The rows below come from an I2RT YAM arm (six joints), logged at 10 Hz.
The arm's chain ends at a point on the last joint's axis. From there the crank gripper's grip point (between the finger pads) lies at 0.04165 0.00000 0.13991 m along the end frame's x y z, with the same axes.
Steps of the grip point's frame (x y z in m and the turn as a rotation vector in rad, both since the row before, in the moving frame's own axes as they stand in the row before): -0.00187, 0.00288, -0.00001, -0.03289, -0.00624, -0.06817; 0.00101, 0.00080, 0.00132, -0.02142, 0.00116, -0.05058; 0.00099, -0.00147, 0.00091, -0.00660, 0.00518, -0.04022; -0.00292, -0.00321, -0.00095, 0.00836, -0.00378, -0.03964; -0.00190, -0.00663, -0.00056, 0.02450, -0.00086, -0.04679; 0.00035, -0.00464, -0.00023, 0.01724, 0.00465, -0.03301; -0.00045, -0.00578, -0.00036, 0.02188, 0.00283, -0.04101
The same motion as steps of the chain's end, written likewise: -0.00106, 0.00109, -0.00024, -0.03289, -0.00624, -0.06817; 0.00083, -0.00009, 0.00138, -0.02142, 0.00116, -0.05058; 0.00028, -0.00070, 0.00113, -0.00660, 0.00518, -0.04022; -0.00234, -0.00040, -0.00109, 0.00836, -0.00378, -0.03964; -0.00165, -0.00126, -0.00053, 0.02450, -0.00086, -0.04679; -0.00024, -0.00084, 0.00000, 0.01724, 0.00465, -0.03301; -0.00075, -0.00101, -0.00019, 0.02188, 0.00283, -0.04101
